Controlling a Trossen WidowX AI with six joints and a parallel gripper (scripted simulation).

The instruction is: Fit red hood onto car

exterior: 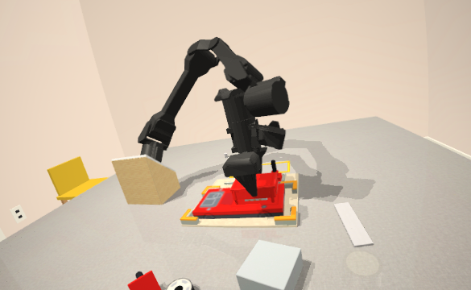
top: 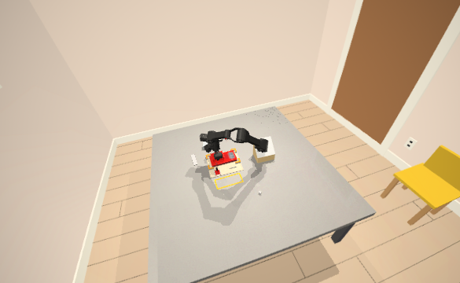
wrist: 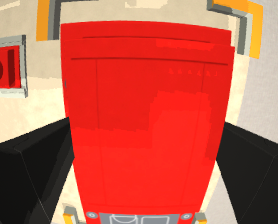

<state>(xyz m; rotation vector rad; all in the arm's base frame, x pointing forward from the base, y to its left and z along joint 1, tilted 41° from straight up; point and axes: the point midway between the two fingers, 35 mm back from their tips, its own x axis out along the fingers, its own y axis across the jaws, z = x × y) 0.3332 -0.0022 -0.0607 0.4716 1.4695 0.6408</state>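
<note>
Now: gripper tip 1 cm below the red hood. Also, from my gripper tip: wheel: 6 cm behind, 25 cm to the right, 4 cm below; then grey engine block: 1 cm behind, 2 cm below.
</note>
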